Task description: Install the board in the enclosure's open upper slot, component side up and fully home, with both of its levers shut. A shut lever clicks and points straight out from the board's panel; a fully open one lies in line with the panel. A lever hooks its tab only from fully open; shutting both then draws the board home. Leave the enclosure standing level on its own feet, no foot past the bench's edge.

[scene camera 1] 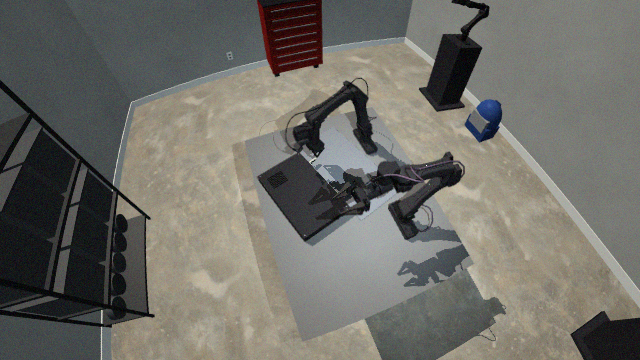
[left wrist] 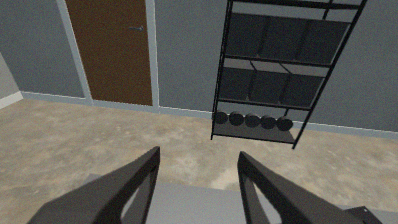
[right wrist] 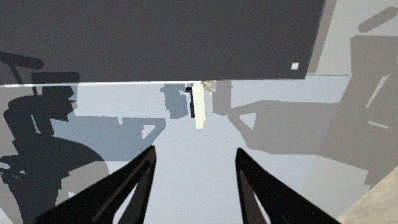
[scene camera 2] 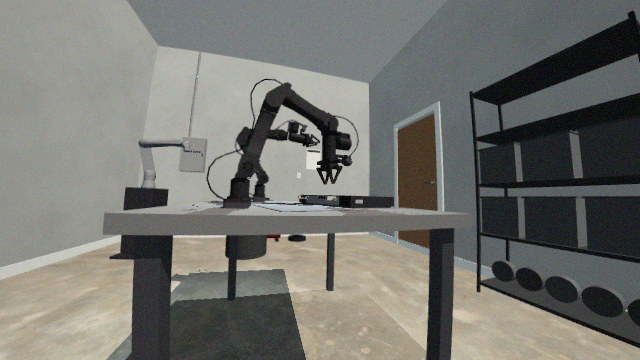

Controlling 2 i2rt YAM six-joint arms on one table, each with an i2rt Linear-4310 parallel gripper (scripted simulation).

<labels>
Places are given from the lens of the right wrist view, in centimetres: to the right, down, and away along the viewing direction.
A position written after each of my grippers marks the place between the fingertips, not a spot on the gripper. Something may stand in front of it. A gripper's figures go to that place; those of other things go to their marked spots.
my right gripper (right wrist: 195,153): 0, 3, 13
black enclosure (right wrist: 49,49): -12, -5, 14
</labels>
